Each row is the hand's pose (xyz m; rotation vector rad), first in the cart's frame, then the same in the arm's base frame.
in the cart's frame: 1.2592 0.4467 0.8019 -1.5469 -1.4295 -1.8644
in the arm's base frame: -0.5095 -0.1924 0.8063 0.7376 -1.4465 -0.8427
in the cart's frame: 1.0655 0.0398 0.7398 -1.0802 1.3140 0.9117
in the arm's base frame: -0.0652 -0.1191 0.7417 -1.9728 -0.8546 1.9085
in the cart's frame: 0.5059 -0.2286 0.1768 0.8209 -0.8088 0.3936
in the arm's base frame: 0.4048 -0.1338 0.0482 1.7567 -0.1609 2.3528
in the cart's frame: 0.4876 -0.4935 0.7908 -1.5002 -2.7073 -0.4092
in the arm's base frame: 0.6853 -0.3281 0.6236 1.6375 -2.4930 -0.8979
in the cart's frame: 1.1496 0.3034 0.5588 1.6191 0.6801 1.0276
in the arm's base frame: -0.3477 -0.0884 0.5726 -0.2307 -1.5173 -2.3739
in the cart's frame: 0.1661 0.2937 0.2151 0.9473 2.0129 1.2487
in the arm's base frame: 0.1210 -0.6434 -0.1743 1.4695 -1.5105 -1.8879
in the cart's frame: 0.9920 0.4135 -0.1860 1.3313 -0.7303 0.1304
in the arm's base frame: -0.4161 0.1108 -0.1672 1.9347 0.5534 2.0464
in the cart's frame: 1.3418 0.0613 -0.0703 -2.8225 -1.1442 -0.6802
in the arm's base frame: -0.2745 0.4742 0.1609 -0.2165 -2.4517 -0.9158
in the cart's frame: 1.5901 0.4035 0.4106 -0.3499 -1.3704 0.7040
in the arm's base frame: -0.6611 0.2649 0.6265 -1.5036 1.9131 -1.8938
